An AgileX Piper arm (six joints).
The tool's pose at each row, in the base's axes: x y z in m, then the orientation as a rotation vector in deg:
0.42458, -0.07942, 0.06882, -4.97, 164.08, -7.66
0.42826, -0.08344, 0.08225, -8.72, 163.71, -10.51
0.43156, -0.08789, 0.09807, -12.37, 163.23, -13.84
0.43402, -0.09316, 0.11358, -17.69, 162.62, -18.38
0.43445, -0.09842, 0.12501, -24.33, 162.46, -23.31
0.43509, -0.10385, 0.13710, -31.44, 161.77, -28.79
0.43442, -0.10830, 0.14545, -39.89, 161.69, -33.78
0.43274, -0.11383, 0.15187, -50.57, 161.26, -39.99
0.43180, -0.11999, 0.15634, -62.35, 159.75, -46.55
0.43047, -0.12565, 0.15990, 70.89, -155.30, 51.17
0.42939, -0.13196, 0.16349, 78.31, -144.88, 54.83
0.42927, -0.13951, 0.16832, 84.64, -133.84, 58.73
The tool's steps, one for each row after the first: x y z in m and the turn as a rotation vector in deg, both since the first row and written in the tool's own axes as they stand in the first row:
-0.00683, -0.00550, -0.01154, 1.61, -0.15, -2.84
-0.01390, -0.01166, -0.02543, 3.56, -0.24, -5.66
-0.02003, -0.01855, -0.03919, 6.17, -0.07, -9.75
-0.02311, -0.02494, -0.04959, 8.84, 0.99, -14.74
-0.02657, -0.03157, -0.06056, 11.85, 2.08, -20.10
-0.02783, -0.03679, -0.06837, 14.24, 4.35, -26.18
-0.02753, -0.04285, -0.07453, 17.12, 7.62, -33.70
-0.02738, -0.04937, -0.07855, 20.10, 11.12, -41.86
-0.02664, -0.05529, -0.08186, 22.54, 14.82, -48.53
-0.02611, -0.06187, -0.08507, 25.44, 19.06, -56.37
-0.02674, -0.06985, -0.08910, 28.91, 23.43, -64.13

